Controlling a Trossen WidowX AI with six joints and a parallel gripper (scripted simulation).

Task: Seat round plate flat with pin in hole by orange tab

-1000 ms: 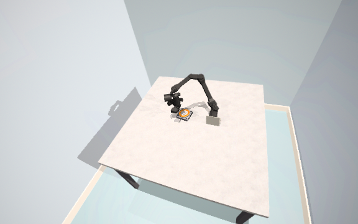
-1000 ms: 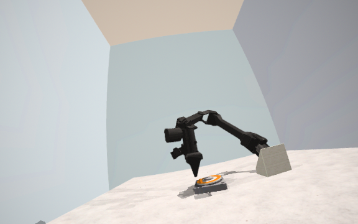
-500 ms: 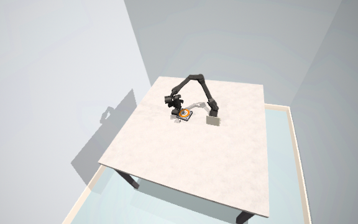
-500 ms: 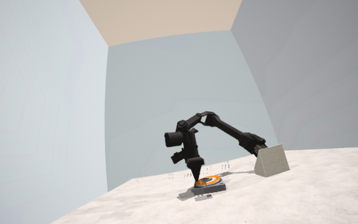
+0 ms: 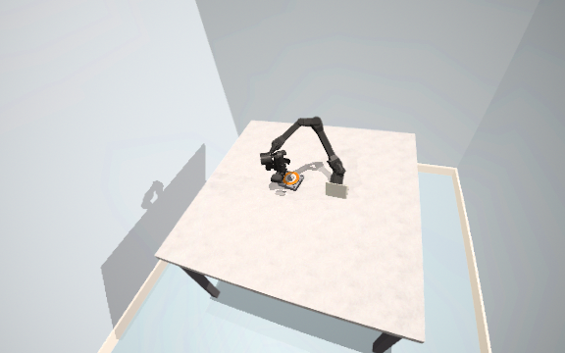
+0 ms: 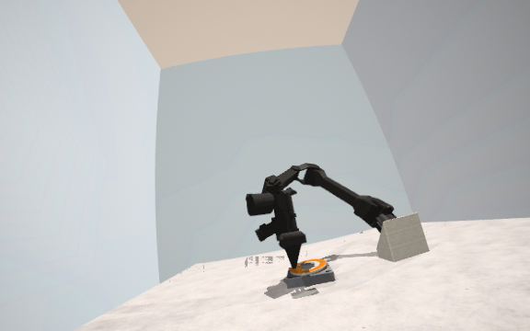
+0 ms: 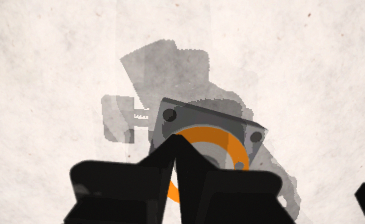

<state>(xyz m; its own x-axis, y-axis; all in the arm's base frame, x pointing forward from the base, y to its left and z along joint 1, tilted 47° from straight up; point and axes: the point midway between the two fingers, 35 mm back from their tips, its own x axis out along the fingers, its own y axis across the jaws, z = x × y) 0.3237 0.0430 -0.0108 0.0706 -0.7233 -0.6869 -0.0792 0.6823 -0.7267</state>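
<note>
My gripper tip is 4 cm past the grey square base, 4 cm to the left of it and 2 cm above it.
</note>
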